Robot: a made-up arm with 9 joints.
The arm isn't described. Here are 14 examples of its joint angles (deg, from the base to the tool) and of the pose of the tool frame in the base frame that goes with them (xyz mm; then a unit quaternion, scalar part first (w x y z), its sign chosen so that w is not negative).
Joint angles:
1: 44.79 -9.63 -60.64 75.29 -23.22 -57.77 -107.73 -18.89 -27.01
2: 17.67 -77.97 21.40 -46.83 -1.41 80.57 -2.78 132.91 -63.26
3: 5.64 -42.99 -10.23 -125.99 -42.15 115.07 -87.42 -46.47 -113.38
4: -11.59 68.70 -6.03 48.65 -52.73 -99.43 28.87 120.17 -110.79
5: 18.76 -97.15 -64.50 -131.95 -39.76 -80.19 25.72 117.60 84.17
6: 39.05 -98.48 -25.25 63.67 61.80 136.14 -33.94 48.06 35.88
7: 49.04 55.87 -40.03 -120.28 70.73 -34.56 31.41 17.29 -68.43
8: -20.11 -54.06 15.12 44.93 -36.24 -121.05 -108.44 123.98 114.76
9: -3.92 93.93 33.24 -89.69 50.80 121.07 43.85 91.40 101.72
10: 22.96 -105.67 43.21 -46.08 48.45 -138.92 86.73 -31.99 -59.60
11: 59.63 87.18 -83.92 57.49 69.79 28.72 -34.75 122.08 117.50
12: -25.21 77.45 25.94 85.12 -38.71 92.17 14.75 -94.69 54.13
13: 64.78 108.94 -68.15 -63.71 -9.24 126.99 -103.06 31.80 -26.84
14: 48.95 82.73 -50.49 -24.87 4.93 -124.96 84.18 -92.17 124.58
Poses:
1: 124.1 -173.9 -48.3 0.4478 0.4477 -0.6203 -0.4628
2: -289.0 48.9 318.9 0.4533 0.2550 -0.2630 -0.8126
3: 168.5 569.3 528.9 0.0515 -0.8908 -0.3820 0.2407
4: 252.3 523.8 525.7 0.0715 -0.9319 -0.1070 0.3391
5: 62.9 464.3 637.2 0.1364 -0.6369 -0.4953 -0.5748
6: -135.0 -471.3 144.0 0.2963 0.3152 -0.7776 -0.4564
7: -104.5 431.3 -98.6 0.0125 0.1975 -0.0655 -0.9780
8: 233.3 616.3 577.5 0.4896 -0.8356 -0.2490 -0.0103
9: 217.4 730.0 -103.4 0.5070 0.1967 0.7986 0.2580
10: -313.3 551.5 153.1 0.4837 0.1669 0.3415 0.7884
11: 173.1 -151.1 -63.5 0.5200 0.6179 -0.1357 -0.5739
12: 698.1 29.0 681.4 0.3702 0.6620 -0.3976 -0.5163
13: 524.1 252.9 588.1 0.7821 0.2812 -0.5545 -0.0408
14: -105.3 -42.4 316.6 0.6195 -0.3183 0.4443 -0.5635
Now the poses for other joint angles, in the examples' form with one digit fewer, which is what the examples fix.
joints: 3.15 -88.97 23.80 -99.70 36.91 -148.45 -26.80 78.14 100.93
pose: -617 334 459 0.071 -0.023 0.718 -0.692
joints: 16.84 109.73 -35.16 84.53 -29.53 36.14 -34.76 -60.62 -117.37
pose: 123 703 736 0.199 -0.501 -0.794 0.280
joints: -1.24 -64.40 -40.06 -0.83 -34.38 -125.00 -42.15 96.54 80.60
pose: 372 452 -362 0.837 0.209 0.487 0.133
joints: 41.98 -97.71 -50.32 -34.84 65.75 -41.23 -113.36 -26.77 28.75
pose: 332 421 318 0.654 -0.301 -0.633 0.285
